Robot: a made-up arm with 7 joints. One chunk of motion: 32 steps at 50 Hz.
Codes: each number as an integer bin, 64 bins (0 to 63) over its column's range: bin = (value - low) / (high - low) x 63, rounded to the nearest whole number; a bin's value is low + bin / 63 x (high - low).
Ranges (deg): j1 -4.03..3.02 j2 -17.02..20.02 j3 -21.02..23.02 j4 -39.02..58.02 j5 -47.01..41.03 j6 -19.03..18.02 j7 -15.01..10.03
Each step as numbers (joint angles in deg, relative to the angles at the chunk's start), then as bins.
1 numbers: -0.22 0.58 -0.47 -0.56 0.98 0.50 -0.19
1 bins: 34 30 29 25 34 33 37
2 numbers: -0.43 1.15 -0.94 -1.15 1.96 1.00 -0.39
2 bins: 32 31 29 25 35 34 37
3 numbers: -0.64 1.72 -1.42 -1.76 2.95 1.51 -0.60
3 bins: 30 32 28 24 36 35 36
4 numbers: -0.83 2.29 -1.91 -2.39 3.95 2.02 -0.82
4 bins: 29 33 27 24 36 36 36
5 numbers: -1.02 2.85 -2.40 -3.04 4.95 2.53 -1.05
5 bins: 27 34 27 23 37 37 35
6 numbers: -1.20 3.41 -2.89 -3.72 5.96 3.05 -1.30
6 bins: 25 35 26 23 38 38 34
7 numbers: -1.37 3.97 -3.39 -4.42 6.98 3.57 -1.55
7 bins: 24 36 25 22 39 38 34
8 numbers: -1.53 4.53 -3.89 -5.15 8.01 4.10 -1.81
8 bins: 22 37 25 22 39 39 33
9 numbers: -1.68 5.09 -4.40 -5.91 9.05 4.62 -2.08
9 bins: 21 38 24 21 40 40 33
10 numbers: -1.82 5.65 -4.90 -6.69 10.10 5.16 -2.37
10 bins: 20 39 23 21 41 41 32
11 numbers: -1.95 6.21 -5.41 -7.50 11.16 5.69 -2.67
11 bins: 19 40 22 20 42 42 31
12 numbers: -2.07 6.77 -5.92 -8.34 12.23 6.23 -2.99
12 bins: 18 40 22 20 42 43 30
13 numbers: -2.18 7.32 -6.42 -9.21 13.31 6.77 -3.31
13 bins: 17 41 21 19 43 44 29
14 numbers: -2.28 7.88 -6.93 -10.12 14.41 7.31 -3.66
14 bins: 16 42 20 19 44 45 29
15 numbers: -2.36 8.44 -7.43 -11.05 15.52 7.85 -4.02
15 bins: 15 43 19 18 45 46 28
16 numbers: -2.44 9.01 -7.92 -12.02 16.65 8.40 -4.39
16 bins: 14 44 19 18 46 47 27
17 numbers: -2.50 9.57 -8.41 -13.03 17.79 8.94 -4.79
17 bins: 14 45 18 17 46 48 26
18 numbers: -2.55 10.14 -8.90 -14.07 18.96 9.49 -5.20
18 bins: 13 46 17 16 47 48 25
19 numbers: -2.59 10.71 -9.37 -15.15 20.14 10.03 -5.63
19 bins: 13 47 17 15 48 49 24
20 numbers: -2.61 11.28 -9.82 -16.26 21.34 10.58 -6.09
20 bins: 13 48 16 15 49 50 22
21 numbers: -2.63 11.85 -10.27 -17.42 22.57 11.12 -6.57
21 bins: 13 49 15 14 50 51 21
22 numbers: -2.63 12.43 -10.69 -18.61 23.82 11.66 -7.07
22 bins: 13 50 15 13 51 52 20
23 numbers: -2.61 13.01 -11.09 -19.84 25.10 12.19 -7.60
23 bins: 13 51 14 12 52 53 19
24 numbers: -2.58 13.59 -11.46 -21.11 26.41 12.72 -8.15
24 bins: 13 52 14 12 53 54 17
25 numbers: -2.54 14.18 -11.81 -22.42 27.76 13.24 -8.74
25 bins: 13 53 13 11 54 55 16
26 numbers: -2.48 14.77 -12.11 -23.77 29.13 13.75 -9.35
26 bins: 14 54 13 10 54 56 14
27 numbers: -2.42 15.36 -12.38 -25.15 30.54 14.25 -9.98
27 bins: 14 55 12 9 55 57 13
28 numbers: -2.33 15.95 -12.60 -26.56 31.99 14.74 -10.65
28 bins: 15 56 12 8 57 57 11
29 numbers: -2.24 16.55 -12.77 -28.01 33.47 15.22 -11.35
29 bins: 16 57 12 7 58 58 9
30 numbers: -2.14 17.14 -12.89 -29.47 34.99 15.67 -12.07
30 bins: 17 58 12 6 59 59 7
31 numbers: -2.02 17.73 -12.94 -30.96 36.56 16.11 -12.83
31 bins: 18 59 12 5 60 60 5
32 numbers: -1.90 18.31 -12.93 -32.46 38.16 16.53 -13.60
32 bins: 19 60 12 4 61 60 4
